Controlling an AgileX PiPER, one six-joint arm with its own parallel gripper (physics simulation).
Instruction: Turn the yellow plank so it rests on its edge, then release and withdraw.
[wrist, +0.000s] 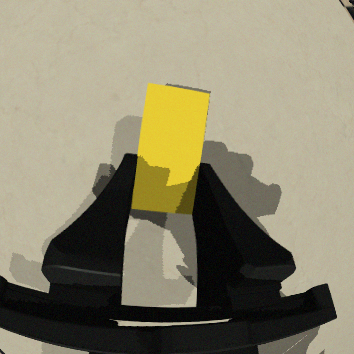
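The yellow plank (174, 135) is in the middle of the wrist view, tilted slightly to the right, with a flat rectangular face toward the camera. Its near part lies between the two black fingers and its far part reaches out past their tips. My gripper (165, 171) is shut on the plank, with a finger against each long side. Shadows fall across the near part of the plank. Whether its underside touches the surface below is hidden.
A pale beige surface (75, 65) lies below the plank and bears shadows of the gripper and plank on both sides. A small dark, patterned edge (349, 9) shows at the top right corner.
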